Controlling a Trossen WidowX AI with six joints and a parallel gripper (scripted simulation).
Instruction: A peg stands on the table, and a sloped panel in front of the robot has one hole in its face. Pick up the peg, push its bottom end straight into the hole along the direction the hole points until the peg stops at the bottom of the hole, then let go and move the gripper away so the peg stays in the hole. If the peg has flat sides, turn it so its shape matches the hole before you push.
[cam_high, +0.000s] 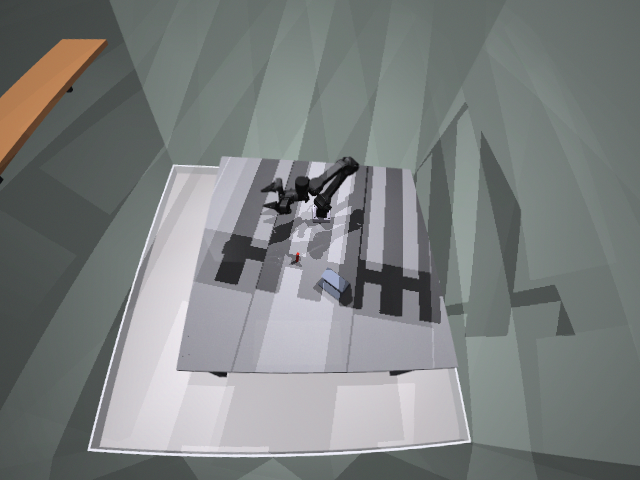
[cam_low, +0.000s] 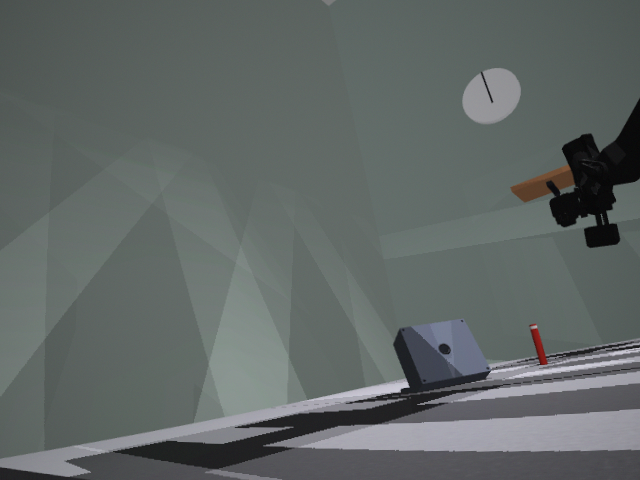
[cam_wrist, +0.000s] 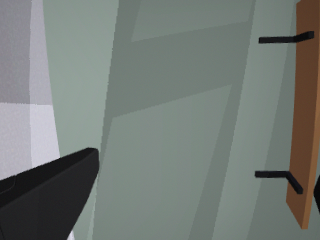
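The round red peg is 150 mm ahead of my gripper tip, 200 mm to the left of it and 240 mm below it. Round my gripper tip: dark sloped panel: 250 mm ahead, 400 mm to the left, 250 mm below.
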